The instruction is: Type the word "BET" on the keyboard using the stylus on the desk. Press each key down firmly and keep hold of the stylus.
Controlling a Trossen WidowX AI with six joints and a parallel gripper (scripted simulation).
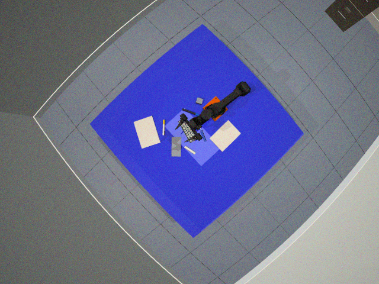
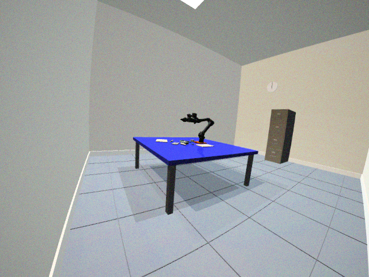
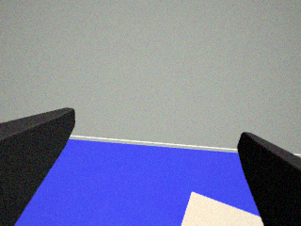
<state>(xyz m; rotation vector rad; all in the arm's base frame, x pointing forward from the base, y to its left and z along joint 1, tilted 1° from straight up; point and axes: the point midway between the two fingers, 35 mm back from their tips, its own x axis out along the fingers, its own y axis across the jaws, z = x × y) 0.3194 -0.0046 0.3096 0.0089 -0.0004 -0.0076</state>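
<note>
Now: the T key 4 cm behind my gripper tip, 4 cm to the left of it and 31 cm below it. The rest, counted from my gripper tip: white stick 1 cm ahead, 12 cm to the left, 32 cm below; blue stylus 15 cm behind, 6 cm to the left, 32 cm below; grey slab 8 cm ahead, 3 cm to the left, 32 cm below.
</note>
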